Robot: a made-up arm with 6 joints.
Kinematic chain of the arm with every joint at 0, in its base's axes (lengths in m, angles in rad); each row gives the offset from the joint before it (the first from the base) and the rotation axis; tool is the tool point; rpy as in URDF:
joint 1: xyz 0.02 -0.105 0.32 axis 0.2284 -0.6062 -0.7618
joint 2: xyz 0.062 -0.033 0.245 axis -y
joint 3: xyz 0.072 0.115 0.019 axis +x
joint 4: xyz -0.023 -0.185 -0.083 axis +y
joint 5: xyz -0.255 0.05 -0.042 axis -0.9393 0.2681 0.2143
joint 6: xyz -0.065 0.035 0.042 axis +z
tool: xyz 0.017 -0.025 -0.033 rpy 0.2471 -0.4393 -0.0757
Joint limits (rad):
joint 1: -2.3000..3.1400
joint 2: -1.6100..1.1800
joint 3: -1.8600..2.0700
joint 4: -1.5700..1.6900
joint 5: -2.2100..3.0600
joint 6: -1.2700..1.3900
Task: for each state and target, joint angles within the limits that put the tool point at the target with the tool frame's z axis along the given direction. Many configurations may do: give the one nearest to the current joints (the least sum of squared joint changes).
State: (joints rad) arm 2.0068 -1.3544 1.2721 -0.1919 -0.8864 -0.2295
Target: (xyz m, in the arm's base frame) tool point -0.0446 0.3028 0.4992 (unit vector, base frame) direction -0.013 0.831 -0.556
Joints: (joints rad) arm 2.6974 -1.0327 0.8447 0.0153 -0.8686 -0.2840
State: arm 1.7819 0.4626 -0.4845 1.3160 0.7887 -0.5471
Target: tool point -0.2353 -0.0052 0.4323 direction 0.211 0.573 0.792
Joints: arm 0.9803 0.5764 -0.1123 0.7389 1.4304 0.3077
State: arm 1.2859 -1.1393 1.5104 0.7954 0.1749 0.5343
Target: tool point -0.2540 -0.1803 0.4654 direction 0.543 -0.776 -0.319
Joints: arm 1.2062 -0.9674 1.1761 1.3330 0.5409 0.5283
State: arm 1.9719 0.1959 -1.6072 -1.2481 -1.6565 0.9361
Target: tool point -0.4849 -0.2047 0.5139 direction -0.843 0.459 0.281
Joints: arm 1.4429 0.1821 -1.8577 -1.5700 -0.8399 0.7828
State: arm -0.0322 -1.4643 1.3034 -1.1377 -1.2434 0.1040
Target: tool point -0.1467 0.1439 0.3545 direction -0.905 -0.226 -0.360
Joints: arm 0.2079 -0.6212 0.7337 -0.9599 -0.8057 0.3779
